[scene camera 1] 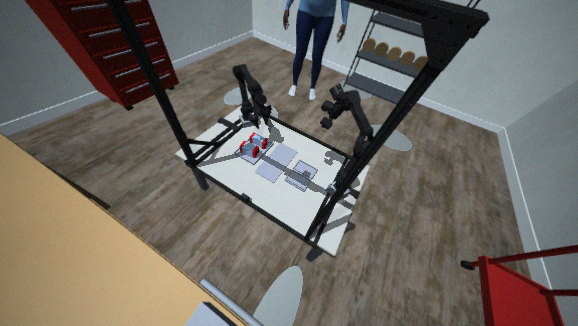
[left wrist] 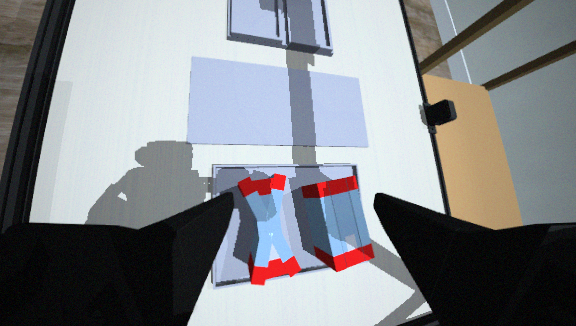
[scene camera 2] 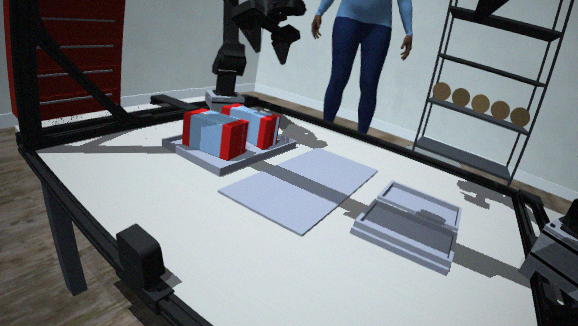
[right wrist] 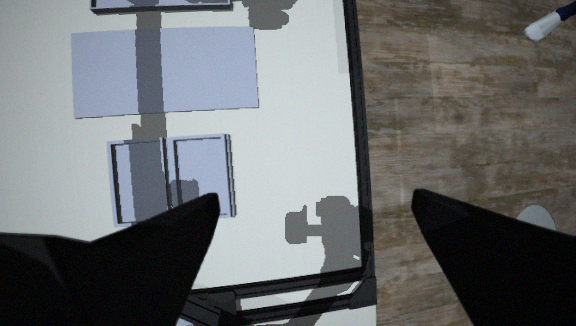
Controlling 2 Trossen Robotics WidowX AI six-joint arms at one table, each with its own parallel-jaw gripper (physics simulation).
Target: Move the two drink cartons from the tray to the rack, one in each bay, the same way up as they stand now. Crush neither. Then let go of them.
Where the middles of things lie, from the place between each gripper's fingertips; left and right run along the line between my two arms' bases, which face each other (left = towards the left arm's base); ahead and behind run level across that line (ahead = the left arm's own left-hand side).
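Labels:
My right hand is 37 cm above the flat grey mat (scene camera 2: 297, 194), and it's 16 cm to the right of the mat and 21 cm past it.
My left hand is 200 mm above the flat grey mat, 10 mm past it and 180 mm to the left of it.

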